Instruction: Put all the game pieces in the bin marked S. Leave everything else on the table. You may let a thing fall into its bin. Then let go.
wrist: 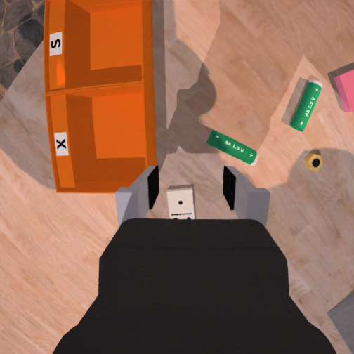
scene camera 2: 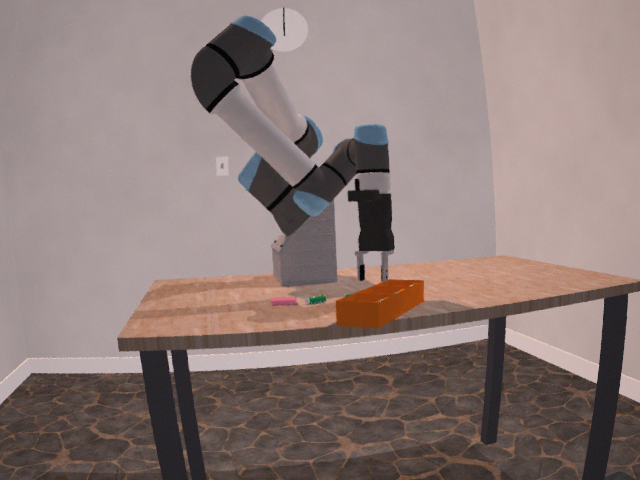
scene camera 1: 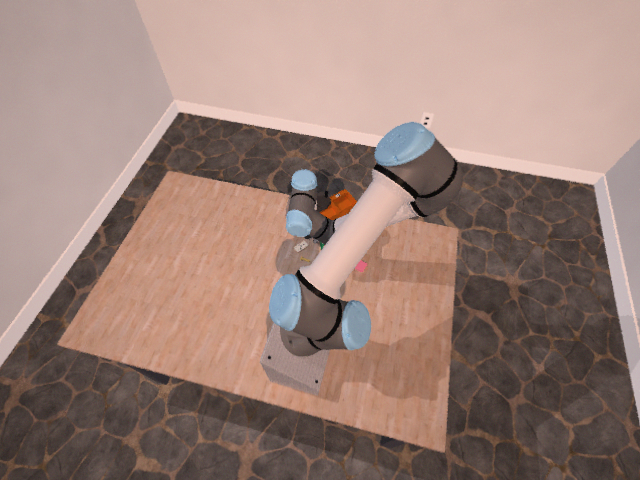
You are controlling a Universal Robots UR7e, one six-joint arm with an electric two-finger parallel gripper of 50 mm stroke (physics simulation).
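Pixels of known places: gripper, fingertip midpoint: (scene camera 2: pixel 373 280); arm's base, link origin: (scene camera 2: pixel 304 216).
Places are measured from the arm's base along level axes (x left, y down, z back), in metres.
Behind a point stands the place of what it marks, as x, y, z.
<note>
A white domino (scene camera 1: pixel 300 246) @[0.084, 0.173, -0.370] (wrist: pixel 180 201) with black dots lies flat on the table, its lower part hidden by the gripper body in the wrist view. My gripper (scene camera 2: pixel 372 279) @[0.043, 0.136, -0.398] (wrist: pixel 190 179) is open and empty. It points down above the table, with the domino below and between its fingers in the wrist view. The bin marked S (wrist: pixel 116 40) is a compartment of the orange tray, up and left of the gripper in the wrist view. No piece shows on the visible part of its floor.
The orange tray (scene camera 1: pixel 338 206) @[-0.031, 0.174, -0.585] (scene camera 2: pixel 356 312) @[-0.078, 0.154, -0.619] also has a bin marked X (wrist: pixel 117 122), nearest the gripper. Two green batteries (wrist: pixel 232 147) (wrist: pixel 306 105), a brass hex part (wrist: pixel 308 161) and a pink block (scene camera 1: pixel 360 266) @[-0.151, 0.171, -0.322] (scene camera 2: pixel 283 301) @[-0.150, 0.173, -0.349] (wrist: pixel 346 91) lie to the right in the wrist view.
</note>
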